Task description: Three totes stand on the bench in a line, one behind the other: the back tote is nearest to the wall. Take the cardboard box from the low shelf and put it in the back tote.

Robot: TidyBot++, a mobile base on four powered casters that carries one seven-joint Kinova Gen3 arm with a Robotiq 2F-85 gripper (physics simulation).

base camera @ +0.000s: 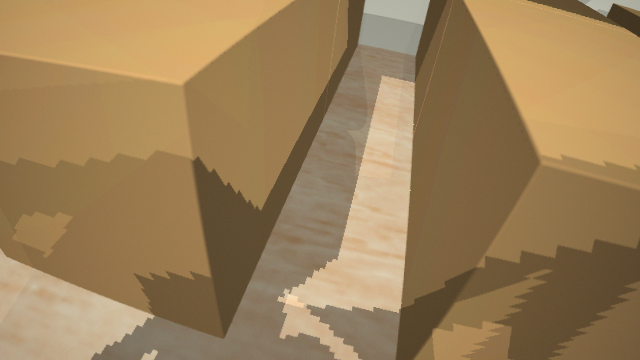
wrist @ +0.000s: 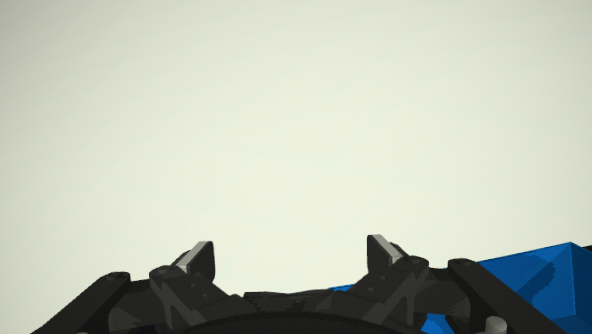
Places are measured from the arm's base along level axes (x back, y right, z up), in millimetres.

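Where they show: gripper, fingertip midpoint: (wrist: 290,255).
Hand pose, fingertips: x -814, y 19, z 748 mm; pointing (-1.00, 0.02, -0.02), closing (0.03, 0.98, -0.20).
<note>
After its pixels a point has its place.
My gripper (wrist: 290,255) @[x -814, y 19, z 748 mm] is open in the wrist view, with its two fingers wide apart and a plain pale surface showing between and beyond them. No cardboard box shows between the fingers or elsewhere in the wrist view. Part of a blue tote (wrist: 542,280) @[x -951, y 294, z 577 mm] shows at the lower right, partly behind the right finger's linkage, with small bits of blue also visible lower down. I cannot tell which place in the line this tote has. The gripper does not show in the base camera view.
In the base camera view a large cardboard-coloured block (base camera: 110,120) @[x -272, y -112, z -158 mm] stands at the left and another (base camera: 575,100) @[x -301, y 170, z -126 mm] at the right, with a narrow gap between them over a wood-patterned floor (base camera: 375,225) @[x -435, y 106, z -396 mm]. A dark sliver shows at the wrist view's right edge, beside the tote.
</note>
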